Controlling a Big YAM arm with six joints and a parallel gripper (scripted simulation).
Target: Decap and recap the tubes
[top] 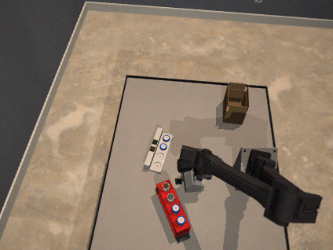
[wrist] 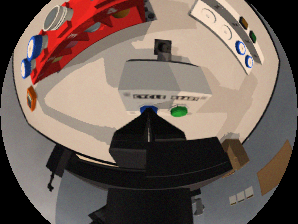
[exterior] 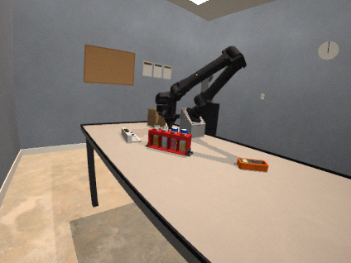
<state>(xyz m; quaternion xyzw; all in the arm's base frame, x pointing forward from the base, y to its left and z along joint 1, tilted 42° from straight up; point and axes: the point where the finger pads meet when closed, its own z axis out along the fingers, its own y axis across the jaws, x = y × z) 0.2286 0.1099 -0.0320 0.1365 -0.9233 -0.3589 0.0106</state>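
The blue key lies 20 mm below my hand. From my hand the other things lie so: green key 40 mm to the right, 10 mm below, 10 mm ahead; then key housing 30 mm below, 20 mm to the right, 20 mm ahead; then blue tube cap 220 mm to the right, 180 mm ahead, 70 mm below.
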